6 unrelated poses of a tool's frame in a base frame.
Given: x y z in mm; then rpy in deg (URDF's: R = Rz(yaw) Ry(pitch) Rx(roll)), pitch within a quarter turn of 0, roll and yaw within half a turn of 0.
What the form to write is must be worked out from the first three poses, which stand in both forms.
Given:
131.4, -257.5, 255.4, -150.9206, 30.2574, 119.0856
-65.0, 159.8, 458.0, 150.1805, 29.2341, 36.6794
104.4, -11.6, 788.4, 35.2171, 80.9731, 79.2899
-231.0, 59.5, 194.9, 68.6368, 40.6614, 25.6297
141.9, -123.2, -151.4, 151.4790, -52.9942, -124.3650
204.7, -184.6, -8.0, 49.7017, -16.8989, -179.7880
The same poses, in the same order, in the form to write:
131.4, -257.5, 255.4, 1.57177, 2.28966, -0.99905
-65.0, 159.8, 458.0, 2.28692, 0.93849, -0.40387
104.4, -11.6, 788.4, -0.48802, 1.39743, 0.69787
-231.0, 59.5, 194.9, 0.96972, 0.85214, -0.04126
141.9, -123.2, -151.4, 0.74862, -1.99206, 0.01656
204.7, -184.6, -8.0, -0.40044, -1.25646, -2.71095

